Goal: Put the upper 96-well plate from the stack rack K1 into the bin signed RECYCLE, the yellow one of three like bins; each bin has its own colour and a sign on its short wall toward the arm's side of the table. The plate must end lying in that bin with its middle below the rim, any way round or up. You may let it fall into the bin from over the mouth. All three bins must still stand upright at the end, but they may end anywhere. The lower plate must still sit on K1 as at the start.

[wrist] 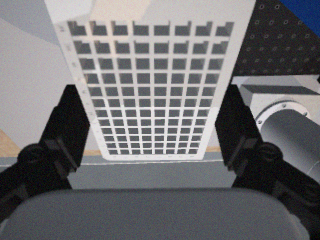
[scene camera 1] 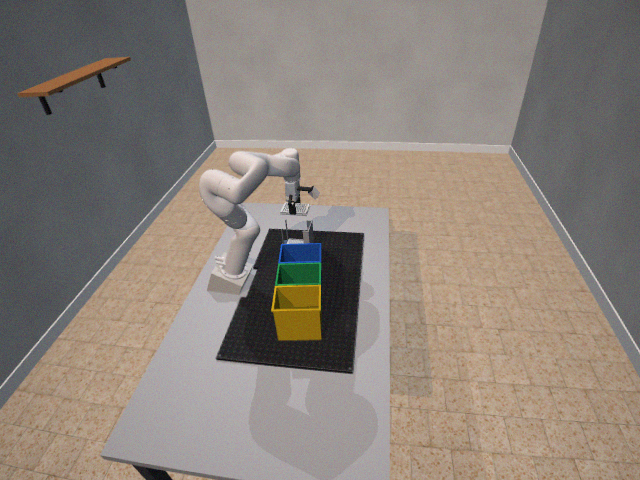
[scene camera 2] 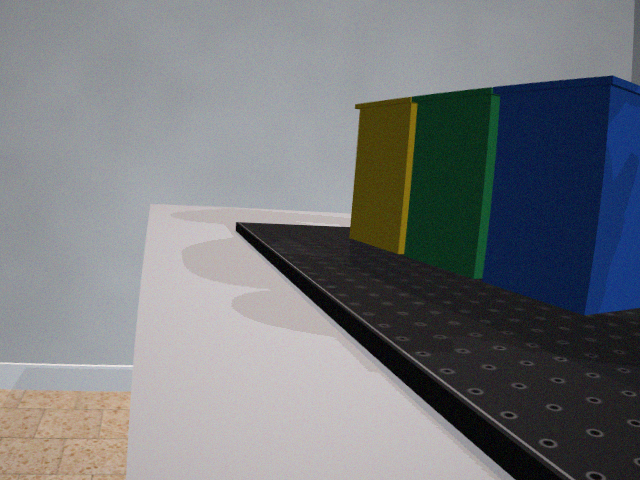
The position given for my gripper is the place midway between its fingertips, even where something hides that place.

Note:
I see my gripper [wrist: 152, 101], a green bin [scene camera 2: 456, 132], a blue bin [scene camera 2: 556, 234] and a yellow bin [scene camera 2: 386, 134].
The green bin shows as well in scene camera 1 [scene camera 1: 288, 274]. The blue bin also shows in scene camera 1 [scene camera 1: 306, 252]. The yellow bin also shows in scene camera 1 [scene camera 1: 297, 308]. The wrist view does not show the green bin: it is out of frame. The wrist view misses the yellow bin: it is out of frame.

